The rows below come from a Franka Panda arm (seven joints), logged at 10 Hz.
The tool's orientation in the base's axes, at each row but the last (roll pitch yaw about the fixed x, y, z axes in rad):
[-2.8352, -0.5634, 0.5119]
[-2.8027, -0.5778, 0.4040]
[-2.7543, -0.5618, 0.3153]
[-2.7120, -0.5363, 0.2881]
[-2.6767, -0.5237, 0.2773]
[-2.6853, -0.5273, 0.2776]
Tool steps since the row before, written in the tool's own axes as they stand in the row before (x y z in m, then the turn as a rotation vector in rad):
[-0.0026, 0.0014, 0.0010, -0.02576, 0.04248, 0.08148]
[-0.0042, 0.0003, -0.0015, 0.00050, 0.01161, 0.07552]
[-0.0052, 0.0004, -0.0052, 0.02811, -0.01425, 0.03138]
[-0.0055, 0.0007, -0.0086, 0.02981, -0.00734, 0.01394]
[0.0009, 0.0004, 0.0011, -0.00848, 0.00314, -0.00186]
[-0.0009, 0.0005, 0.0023, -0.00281, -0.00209, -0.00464]
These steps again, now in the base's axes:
[-0.0008, -0.0016, -0.0026, 0.03095, -0.00088, -0.09027]
[-0.0036, -0.0024, -0.0012, 0.03253, 0.02930, -0.06262]
[-0.0058, -0.0044, 0.0012, 0.02684, 0.03510, -0.00506]
[-0.0070, -0.0065, 0.0037, 0.02573, 0.02064, 0.00697]
[0.0013, 0.0005, -0.0006, -0.00619, -0.00555, -0.00402]
[0.0002, 0.0006, -0.0024, -0.00475, -0.00153, 0.00298]

